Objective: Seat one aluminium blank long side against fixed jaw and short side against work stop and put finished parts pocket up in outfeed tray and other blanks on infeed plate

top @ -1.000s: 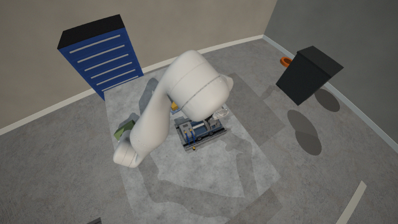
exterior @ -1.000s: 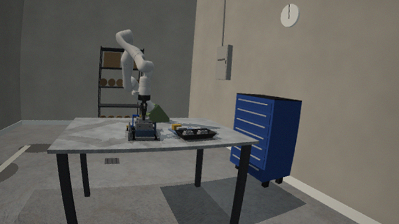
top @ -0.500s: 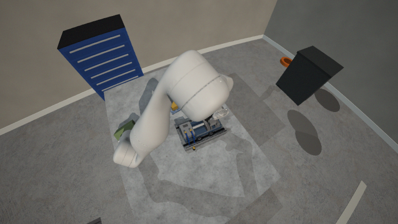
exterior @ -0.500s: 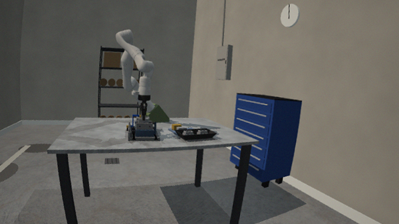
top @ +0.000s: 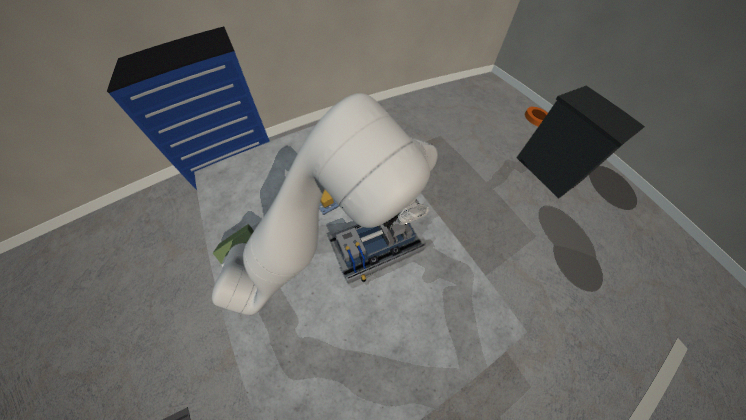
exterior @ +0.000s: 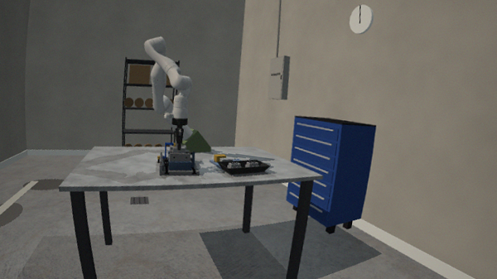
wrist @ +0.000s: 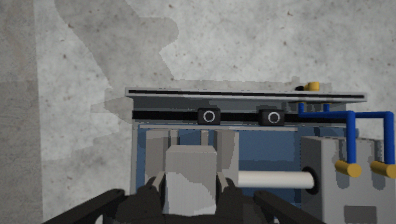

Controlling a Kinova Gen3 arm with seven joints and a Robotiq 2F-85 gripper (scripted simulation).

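The white rod is 8 cm behind my hand, 4 cm below it and 3 cm to the left of it. The rest, counted from my hand: brass blank (29 cm to the left, 11 cm behind, 10 cm below); vise (8 cm below, 6 cm behind, 2 cm to the left).
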